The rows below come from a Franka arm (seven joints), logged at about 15 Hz.
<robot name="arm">
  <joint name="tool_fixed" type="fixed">
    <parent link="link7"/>
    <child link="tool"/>
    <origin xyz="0 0 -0.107" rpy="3.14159 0 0"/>
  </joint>
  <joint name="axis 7" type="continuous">
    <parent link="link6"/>
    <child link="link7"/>
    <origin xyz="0.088 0 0" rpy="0 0 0"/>
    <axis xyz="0 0 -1"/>
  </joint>
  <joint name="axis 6" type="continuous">
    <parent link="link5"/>
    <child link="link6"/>
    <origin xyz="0 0 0" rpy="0 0 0"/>
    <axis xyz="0 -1 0"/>
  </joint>
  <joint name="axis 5" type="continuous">
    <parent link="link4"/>
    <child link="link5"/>
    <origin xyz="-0.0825 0 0.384" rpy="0 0 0"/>
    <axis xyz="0 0 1"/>
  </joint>
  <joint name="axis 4" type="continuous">
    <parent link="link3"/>
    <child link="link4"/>
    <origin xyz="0.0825 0 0" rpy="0 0 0"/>
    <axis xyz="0 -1 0"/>
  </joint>
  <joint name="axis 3" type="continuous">
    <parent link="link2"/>
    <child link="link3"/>
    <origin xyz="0 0 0.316" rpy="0 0 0"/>
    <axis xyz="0 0 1"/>
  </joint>
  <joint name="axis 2" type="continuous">
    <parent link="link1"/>
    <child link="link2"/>
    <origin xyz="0 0 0" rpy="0 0 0"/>
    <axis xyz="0 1 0"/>
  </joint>
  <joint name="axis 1" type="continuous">
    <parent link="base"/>
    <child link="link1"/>
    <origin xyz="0 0 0.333" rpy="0 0 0"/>
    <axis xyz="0 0 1"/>
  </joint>
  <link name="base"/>
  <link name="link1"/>
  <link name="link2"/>
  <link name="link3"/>
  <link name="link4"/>
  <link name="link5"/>
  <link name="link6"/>
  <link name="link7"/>
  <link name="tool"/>
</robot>
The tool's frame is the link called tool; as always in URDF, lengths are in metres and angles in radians. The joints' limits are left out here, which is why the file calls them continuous.
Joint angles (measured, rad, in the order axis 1, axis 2, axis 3, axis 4, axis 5, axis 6, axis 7), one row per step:
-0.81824, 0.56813, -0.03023, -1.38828, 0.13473, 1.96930, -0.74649
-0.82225, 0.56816, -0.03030, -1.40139, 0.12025, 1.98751, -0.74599
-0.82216, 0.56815, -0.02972, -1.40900, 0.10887, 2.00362, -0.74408
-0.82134, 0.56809, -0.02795, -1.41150, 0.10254, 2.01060, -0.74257
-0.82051, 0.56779, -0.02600, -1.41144, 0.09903, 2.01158, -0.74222
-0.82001, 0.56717, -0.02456, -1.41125, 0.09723, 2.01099, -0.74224
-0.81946, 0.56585, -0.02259, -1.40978, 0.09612, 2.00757, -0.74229
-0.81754, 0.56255, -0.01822, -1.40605, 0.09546, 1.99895, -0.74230
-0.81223, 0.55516, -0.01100, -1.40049, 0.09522, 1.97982, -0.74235
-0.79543, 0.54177, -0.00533, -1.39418, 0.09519, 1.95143, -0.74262
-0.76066, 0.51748, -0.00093, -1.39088, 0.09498, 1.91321, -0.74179
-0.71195, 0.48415, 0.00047, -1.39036, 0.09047, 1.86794, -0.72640
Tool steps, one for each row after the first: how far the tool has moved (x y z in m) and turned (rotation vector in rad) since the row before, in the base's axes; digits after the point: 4 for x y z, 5 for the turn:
-0.0034, -0.0025, -0.0047, -0.01309, 0.00750, -0.00109
-0.0002, -0.0006, -0.0022, -0.01330, 0.00270, 0.00157
0.0010, 0.0006, -0.0006, -0.00662, 0.00095, 0.00271
0.0012, 0.0009, 0.0003, -0.00240, 0.00080, 0.00344
0.0008, 0.0008, 0.0005, -0.00071, 0.00050, 0.00250
0.0010, 0.0011, 0.0013, 0.00061, 0.00028, 0.00298
0.0027, 0.0030, 0.0033, 0.00260, -0.00049, 0.00659
0.0050, 0.0066, 0.0062, 0.00750, 0.00093, 0.01315
0.0093, 0.0128, 0.0100, 0.00897, 0.00300, 0.02434
0.0155, 0.0235, 0.0154, 0.00980, 0.00513, 0.04116
0.0177, 0.0315, 0.0197, 0.00676, 0.01084, 0.04000

